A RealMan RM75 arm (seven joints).
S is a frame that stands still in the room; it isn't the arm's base.
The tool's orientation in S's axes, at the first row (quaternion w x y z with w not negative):
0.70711, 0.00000, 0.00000, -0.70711
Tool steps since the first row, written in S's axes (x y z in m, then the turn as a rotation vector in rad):
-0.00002, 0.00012, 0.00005, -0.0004, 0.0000, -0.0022
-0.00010, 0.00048, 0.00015, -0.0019, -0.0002, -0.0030
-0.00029, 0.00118, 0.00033, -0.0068, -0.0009, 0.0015
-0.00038, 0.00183, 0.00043, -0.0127, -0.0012, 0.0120
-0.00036, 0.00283, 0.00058, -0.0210, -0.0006, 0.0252
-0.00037, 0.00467, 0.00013, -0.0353, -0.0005, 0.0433
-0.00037, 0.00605, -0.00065, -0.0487, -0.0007, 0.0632
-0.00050, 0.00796, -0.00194, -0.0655, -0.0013, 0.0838
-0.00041, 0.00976, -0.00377, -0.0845, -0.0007, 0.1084
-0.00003, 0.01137, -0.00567, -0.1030, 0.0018, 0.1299
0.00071, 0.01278, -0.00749, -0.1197, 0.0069, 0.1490
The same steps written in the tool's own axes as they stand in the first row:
-0.00012, -0.00002, 0.00005, 0.0000, -0.0004, -0.0022
-0.00048, -0.00010, 0.00015, 0.0002, -0.0019, -0.0030
-0.00118, -0.00029, 0.00033, 0.0009, -0.0068, 0.0015
-0.00183, -0.00038, 0.00043, 0.0012, -0.0127, 0.0120
-0.00283, -0.00036, 0.00058, 0.0006, -0.0210, 0.0252
-0.00467, -0.00037, 0.00013, 0.0005, -0.0353, 0.0433
-0.00605, -0.00037, -0.00065, 0.0007, -0.0487, 0.0632
-0.00796, -0.00050, -0.00194, 0.0013, -0.0655, 0.0838
-0.00976, -0.00041, -0.00377, 0.0007, -0.0845, 0.1084
-0.01137, -0.00003, -0.00567, -0.0018, -0.1030, 0.1299
-0.01278, 0.00071, -0.00749, -0.0069, -0.1197, 0.1490

